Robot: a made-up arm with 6 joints.
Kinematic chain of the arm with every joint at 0, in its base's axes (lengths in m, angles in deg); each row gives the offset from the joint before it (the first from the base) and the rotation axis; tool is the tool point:
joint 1: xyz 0 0 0.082 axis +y
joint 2: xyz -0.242 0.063 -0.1 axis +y
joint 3: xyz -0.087 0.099 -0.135 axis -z
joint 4: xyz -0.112 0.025 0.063 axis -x
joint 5: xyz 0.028 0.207 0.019 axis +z
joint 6: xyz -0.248 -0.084 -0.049 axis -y
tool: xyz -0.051 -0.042 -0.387
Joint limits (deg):
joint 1: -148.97..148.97
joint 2: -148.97..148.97
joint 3: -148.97..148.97
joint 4: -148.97..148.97
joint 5: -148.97..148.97
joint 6: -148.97..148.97
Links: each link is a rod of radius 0.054 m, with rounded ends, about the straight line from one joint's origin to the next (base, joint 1, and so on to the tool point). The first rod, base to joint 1, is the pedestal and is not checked.
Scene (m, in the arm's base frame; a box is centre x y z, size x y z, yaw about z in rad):
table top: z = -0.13
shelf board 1: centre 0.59 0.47 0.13 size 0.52 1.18 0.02 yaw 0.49
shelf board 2: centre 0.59 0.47 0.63 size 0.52 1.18 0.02 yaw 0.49
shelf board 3: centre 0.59 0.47 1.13 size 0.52 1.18 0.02 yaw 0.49
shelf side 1: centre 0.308 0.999 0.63 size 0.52 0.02 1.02 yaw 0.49
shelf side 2: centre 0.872 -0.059 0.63 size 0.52 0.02 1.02 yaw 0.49
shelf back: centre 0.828 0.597 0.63 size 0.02 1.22 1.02 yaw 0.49
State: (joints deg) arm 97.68 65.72 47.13 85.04 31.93 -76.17
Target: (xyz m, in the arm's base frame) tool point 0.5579 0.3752 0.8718
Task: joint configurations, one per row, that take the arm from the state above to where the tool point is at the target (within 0.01 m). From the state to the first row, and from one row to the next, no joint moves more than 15 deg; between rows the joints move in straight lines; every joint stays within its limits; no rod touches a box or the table.
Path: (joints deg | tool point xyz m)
1: 83.55 61.02 48.24 86.40 41.66 -79.70 | 0.3660 0.4887 0.3727
2: 69.42 56.33 49.34 87.77 51.40 -83.23 | 0.2658 0.4438 0.3821
3: 55.29 51.63 50.45 89.13 61.13 -86.76 | 0.1786 0.3903 0.3666
4: 41.17 46.94 51.56 90.49 70.86 -90.29 | 0.1085 0.3297 0.3320
5: 48.99 46.48 43.46 89.02 59.14 -82.49 | 0.1273 0.3619 0.4812
6: 56.81 46.02 35.37 87.55 47.42 -74.68 | 0.1517 0.3462 0.6302
7: 64.63 45.56 27.28 86.08 35.70 -66.87 | 0.1814 0.2857 0.7644
8: 72.45 45.10 19.19 84.61 23.98 -59.06 | 0.2117 0.1906 0.8718
9: 82.69 46.64 21.02 84.75 14.91 -61.93 | 0.3285 0.2550 0.8925
10: 92.92 48.18 22.85 84.88 5.83 -64.80 | 0.4449 0.3173 0.8919
11: 103.15 49.73 24.69 85.02 -3.24 -67.67 | 0.5579 0.3752 0.8718

